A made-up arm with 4 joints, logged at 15 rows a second.
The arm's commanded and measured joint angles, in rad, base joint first. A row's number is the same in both.
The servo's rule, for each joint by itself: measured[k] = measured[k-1] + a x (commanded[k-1-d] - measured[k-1]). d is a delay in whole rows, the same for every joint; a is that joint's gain. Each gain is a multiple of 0.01, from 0.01 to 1. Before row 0 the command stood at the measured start. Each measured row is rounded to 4 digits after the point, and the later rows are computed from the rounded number. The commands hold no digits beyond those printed.
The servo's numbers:
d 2
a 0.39 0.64 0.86 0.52
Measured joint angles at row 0:
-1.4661, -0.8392, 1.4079, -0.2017
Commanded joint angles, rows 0 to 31:
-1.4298, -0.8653, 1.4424, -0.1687
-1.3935, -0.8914, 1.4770, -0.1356
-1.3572, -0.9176, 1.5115, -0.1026
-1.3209, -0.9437, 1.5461, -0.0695
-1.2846, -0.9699, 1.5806, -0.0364
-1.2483, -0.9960, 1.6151, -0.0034
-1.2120, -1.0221, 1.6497, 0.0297
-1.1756, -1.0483, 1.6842, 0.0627
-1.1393, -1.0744, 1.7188, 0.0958
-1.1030, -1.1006, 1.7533, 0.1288
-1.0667, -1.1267, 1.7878, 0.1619
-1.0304, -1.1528, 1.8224, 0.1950
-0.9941, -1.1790, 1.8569, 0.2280
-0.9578, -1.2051, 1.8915, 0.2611
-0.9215, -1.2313, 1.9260, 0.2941
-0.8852, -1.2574, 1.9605, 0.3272
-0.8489, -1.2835, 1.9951, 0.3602
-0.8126, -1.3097, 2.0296, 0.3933
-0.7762, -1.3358, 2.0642, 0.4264
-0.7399, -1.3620, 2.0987, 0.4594
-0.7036, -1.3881, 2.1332, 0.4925
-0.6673, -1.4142, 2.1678, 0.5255
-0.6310, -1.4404, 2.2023, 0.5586
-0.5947, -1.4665, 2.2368, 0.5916
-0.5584, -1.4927, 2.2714, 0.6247
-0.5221, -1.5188, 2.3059, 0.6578
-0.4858, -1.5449, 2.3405, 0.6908
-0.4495, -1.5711, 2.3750, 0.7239
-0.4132, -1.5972, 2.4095, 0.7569
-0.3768, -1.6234, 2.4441, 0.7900
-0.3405, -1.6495, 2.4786, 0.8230
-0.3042, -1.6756, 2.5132, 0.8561
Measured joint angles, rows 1 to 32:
-1.4661, -0.8392, 1.4079, -0.2017
-1.4661, -0.8392, 1.4079, -0.2017
-1.4519, -0.8559, 1.4376, -0.1845
-1.4291, -0.8786, 1.4715, -0.1591
-1.4011, -0.9036, 1.5059, -0.1297
-1.3698, -0.9293, 1.5405, -0.0984
-1.3366, -0.9553, 1.5750, -0.0662
-1.3022, -0.9813, 1.6095, -0.0335
-1.2670, -1.0074, 1.6441, -0.0006
-1.2314, -1.0336, 1.6786, 0.0323
-1.1955, -1.0597, 1.7132, 0.0653
-1.1594, -1.0859, 1.7477, 0.0983
-1.1232, -1.1120, 1.7822, 0.1314
-1.0870, -1.1381, 1.8168, 0.1645
-1.0508, -1.1643, 1.8513, 0.1975
-1.0145, -1.1904, 1.8859, 0.2306
-0.9782, -1.2166, 1.9204, 0.2636
-0.9419, -1.2427, 1.9549, 0.2967
-0.9056, -1.2688, 1.9895, 0.3297
-0.8693, -1.2950, 2.0240, 0.3628
-0.8330, -1.3211, 2.0586, 0.3959
-0.7967, -1.3473, 2.0931, 0.4289
-0.7604, -1.3734, 2.1276, 0.4620
-0.7241, -1.3995, 2.1622, 0.4950
-0.6878, -1.4257, 2.1967, 0.5281
-0.6515, -1.4518, 2.2312, 0.5611
-0.6152, -1.4780, 2.2658, 0.5942
-0.5789, -1.5041, 2.3003, 0.6273
-0.5426, -1.5302, 2.3349, 0.6603
-0.5063, -1.5564, 2.3694, 0.6934
-0.4700, -1.5825, 2.4039, 0.7264
-0.4337, -1.6087, 2.4385, 0.7595

